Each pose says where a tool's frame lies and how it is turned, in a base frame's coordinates. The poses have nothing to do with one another.
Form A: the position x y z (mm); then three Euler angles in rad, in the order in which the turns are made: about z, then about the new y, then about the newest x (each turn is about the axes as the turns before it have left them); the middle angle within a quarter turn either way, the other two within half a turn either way.
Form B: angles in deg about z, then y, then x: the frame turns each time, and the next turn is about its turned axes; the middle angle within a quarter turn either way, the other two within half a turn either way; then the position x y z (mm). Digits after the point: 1 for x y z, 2 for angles.
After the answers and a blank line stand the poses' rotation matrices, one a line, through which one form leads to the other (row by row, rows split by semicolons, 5 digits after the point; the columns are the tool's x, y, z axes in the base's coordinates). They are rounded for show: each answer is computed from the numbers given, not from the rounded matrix.
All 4 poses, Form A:
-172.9 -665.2 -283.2 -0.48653 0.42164 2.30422
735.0 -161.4 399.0 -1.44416 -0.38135 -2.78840
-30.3 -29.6 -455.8 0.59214 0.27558 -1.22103
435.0 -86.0 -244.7 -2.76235 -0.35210 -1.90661
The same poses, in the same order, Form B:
-27.88 24.16 132.02 -172.9 -665.2 -283.2
-82.74 -21.85 -159.76 735.0 -161.4 399.0
33.93 15.79 -69.96 -30.3 -29.6 -455.8
-158.27 -20.17 -109.24 435.0 -86.0 -244.7

0.80654 -0.04424 -0.58952; -0.42661 -0.73389 -0.52859; -0.40926 0.67782 -0.61079
0.11723 -0.91450 0.38723; -0.92073 -0.24620 -0.30272; 0.37217 -0.32105 -0.87087
0.79844 -0.40337 -0.44697; 0.53708 0.14166 0.83155; -0.27211 -0.90400 0.32975
-0.87196 -0.42447 0.24397; -0.34750 0.18558 -0.91913; 0.34487 -0.88622 -0.30932

